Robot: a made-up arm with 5 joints.
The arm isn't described. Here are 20 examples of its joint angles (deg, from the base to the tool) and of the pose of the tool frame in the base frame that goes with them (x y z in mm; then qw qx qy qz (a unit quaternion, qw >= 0)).
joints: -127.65 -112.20 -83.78 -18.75 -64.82
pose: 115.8 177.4 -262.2 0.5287 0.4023 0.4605 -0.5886
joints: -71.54 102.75 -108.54 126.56 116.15
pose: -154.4 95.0 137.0 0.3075 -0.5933 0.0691 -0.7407
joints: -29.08 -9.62 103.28 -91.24 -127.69
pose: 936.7 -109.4 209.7 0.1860 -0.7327 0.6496 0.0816
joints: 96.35 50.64 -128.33 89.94 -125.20
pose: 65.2 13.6 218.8 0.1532 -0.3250 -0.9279 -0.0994
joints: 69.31 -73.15 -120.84 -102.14 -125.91
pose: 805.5 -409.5 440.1 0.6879 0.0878 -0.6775 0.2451
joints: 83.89 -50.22 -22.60 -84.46 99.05
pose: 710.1 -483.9 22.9 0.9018 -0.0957 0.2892 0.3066
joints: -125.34 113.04 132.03 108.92 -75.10
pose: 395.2 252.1 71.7 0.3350 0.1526 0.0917 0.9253
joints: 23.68 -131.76 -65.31 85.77 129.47
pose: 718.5 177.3 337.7 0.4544 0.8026 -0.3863 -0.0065
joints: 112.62 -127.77 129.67 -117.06 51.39
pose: 7.8 -463.0 -90.7 0.1309 -0.4512 -0.8080 -0.3555
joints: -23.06 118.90 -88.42 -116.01 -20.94
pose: -125.5 -8.4 -146.7 0.1042 -0.4745 -0.7721 -0.4096
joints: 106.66 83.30 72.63 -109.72 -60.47
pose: 634.7 374.0 212.2 0.2586 -0.8788 0.1332 0.3783
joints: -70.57 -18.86 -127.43 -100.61 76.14
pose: 932.5 249.2 85.3 0.4359 0.4733 -0.4940 0.5848
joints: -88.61 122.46 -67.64 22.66 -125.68
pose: 545.6 -45.8 -127.1 0.6996 -0.4446 0.2850 0.4813
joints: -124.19 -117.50 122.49 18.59 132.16
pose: 675.6 27.2 -23.3 0.1684 0.6016 -0.7609 -0.1755
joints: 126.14 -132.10 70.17 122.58 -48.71
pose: 334.2 46.7 184.1 0.3824 -0.7566 -0.1344 0.5132
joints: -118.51 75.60 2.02 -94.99 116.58
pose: 513.1 -375.3 352.2 0.2422 0.0757 -0.9411 0.2234
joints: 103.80 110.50 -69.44 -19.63 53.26
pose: 484.0 169.8 19.4 0.3462 -0.2482 0.1949 0.8835
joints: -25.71 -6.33 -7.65 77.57 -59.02
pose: 281.2 82.4 134.6 0.5442 -0.4565 -0.5631 -0.4223
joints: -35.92 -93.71 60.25 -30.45 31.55
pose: 685.0 223.9 390.2 0.6217 -0.1795 -0.3524 0.6761
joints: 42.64 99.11 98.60 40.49 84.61
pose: 319.4 -116.2 309.9 0.5089 -0.5282 -0.6757 0.0729
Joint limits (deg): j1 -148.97..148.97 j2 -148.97..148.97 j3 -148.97..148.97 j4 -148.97..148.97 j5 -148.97..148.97
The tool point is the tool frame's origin. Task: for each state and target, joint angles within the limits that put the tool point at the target. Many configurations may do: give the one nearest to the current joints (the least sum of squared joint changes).
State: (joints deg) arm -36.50 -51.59 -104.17 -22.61 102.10
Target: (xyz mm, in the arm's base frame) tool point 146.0 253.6 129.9
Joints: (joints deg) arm -45.42 -91.08 -96.15 -28.62 108.41
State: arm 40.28 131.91 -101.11 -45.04 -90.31
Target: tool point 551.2 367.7 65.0
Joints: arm 49.05 88.19 -86.44 -28.33 -99.97
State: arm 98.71 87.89 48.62 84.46 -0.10
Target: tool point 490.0 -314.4 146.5
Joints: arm 134.19 75.97 52.51 114.90 22.38
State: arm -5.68 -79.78 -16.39 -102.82 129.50
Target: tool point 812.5 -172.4 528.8
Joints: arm 22.48 -44.06 -9.54 -106.78 121.14
